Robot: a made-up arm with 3 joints. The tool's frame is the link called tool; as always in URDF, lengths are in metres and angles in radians. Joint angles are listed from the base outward.
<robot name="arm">
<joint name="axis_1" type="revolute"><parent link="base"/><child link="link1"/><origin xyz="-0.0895 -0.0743 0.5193"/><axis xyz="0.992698 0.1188 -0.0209"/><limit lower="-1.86" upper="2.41"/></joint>
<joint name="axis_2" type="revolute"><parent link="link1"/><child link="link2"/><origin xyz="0.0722 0.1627 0.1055"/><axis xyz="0 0 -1"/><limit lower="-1.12" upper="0.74"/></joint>
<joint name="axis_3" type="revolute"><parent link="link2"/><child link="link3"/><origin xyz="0.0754 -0.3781 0.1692"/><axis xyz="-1 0 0"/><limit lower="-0.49" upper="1.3"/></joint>
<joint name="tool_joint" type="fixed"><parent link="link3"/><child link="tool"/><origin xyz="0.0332 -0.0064 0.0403" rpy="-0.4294 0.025 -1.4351"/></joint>
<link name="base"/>
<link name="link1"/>
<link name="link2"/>
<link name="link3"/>
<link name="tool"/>
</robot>
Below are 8 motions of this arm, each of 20 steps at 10 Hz.
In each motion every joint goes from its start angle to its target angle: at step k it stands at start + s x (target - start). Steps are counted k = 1, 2, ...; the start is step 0. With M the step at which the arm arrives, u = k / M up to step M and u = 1 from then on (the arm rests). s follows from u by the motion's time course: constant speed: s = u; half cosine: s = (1 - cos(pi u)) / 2; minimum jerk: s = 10 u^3 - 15 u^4 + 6 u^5.
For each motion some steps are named. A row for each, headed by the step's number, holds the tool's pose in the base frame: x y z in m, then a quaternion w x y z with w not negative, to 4 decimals.
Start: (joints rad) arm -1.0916 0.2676 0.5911
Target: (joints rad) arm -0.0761 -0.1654 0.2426
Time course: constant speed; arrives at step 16
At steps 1, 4, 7, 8, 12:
1: -0.0419 0.0852 0.8715 0.3409 -0.5507 -0.3894 -0.6548
4: -0.0033 0.0187 0.8969 0.4409 -0.5201 -0.3088 -0.6632
7: 0.0357 -0.0503 0.9067 0.5342 -0.4757 -0.2254 -0.6615
8: 0.0487 -0.0732 0.9065 0.5635 -0.4581 -0.1973 -0.6586
12: 0.0998 -0.1613 0.8896 0.6699 -0.3742 -0.0848 -0.6357

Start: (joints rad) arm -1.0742 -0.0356 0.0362
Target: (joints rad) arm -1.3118 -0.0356 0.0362
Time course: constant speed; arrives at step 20
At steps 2, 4, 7, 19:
2: 0.0566 0.1198 0.8727 0.5647 -0.4925 -0.2594 -0.6093
4: 0.0555 0.1282 0.8684 0.5586 -0.4982 -0.2675 -0.6068
7: 0.0539 0.1405 0.8616 0.5494 -0.5066 -0.2796 -0.6028
19: 0.0476 0.1872 0.8303 0.5107 -0.5387 -0.3269 -0.5850

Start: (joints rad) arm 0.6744 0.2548 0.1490
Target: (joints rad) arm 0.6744 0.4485 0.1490
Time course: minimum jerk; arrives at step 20
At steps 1, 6, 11, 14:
1: 0.0051 -0.4501 0.6163 0.6532 -0.0008 0.3878 -0.6503
6: -0.0073 -0.4503 0.6172 0.6414 -0.0031 0.3934 -0.6586
11: -0.0398 -0.4495 0.6208 0.6093 -0.0092 0.4078 -0.6800
14: -0.0582 -0.4481 0.6236 0.5906 -0.0126 0.4157 -0.6916

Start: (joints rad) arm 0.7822 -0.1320 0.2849
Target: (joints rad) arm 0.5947 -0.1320 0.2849
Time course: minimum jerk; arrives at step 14
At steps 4, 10, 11, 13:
4: 0.1535 -0.4259 0.5980 0.7858 0.0077 0.2940 -0.5440
10: 0.1528 -0.4116 0.6474 0.7877 -0.0404 0.2512 -0.5611
11: 0.1527 -0.4097 0.6526 0.7877 -0.0455 0.2466 -0.5628
13: 0.1526 -0.4079 0.6570 0.7876 -0.0499 0.2425 -0.5642

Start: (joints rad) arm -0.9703 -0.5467 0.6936
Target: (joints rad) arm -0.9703 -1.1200 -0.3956
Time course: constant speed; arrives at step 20
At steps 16, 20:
16: 0.3365 0.2390 0.7008 0.7750 -0.5885 -0.0187 -0.2297
20: 0.3564 0.2610 0.6660 0.7909 -0.5703 0.0980 -0.1992

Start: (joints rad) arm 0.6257 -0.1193 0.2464
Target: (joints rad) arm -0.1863 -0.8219 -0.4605
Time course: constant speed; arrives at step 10
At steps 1, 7, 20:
1: 0.1732 -0.3958 0.6767 0.8056 -0.0261 0.2499 -0.5366
7: 0.2998 -0.1901 0.8228 0.9041 -0.1010 0.2123 -0.3568
20: 0.3440 -0.0458 0.8372 0.9163 -0.1811 0.2415 -0.2631

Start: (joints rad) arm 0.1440 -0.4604 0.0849
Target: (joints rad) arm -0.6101 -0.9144 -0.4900
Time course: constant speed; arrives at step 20
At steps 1, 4, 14, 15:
1: 0.2600 -0.2327 0.8152 0.8743 -0.1563 0.1153 -0.4448
4: 0.2770 -0.1811 0.8351 0.8852 -0.1821 0.1127 -0.4130
14: 0.3238 0.0078 0.8423 0.8925 -0.2936 0.1391 -0.3129
15: 0.3276 0.0268 0.8376 0.8904 -0.3064 0.1446 -0.3041

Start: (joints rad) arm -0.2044 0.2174 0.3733
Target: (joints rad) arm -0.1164 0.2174 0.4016
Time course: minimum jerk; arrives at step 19
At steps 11, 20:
11: 0.0040 -0.2463 0.8642 0.5974 -0.3272 -0.0058 -0.7321
20: 0.0053 -0.2566 0.8582 0.6005 -0.3230 0.0038 -0.7315

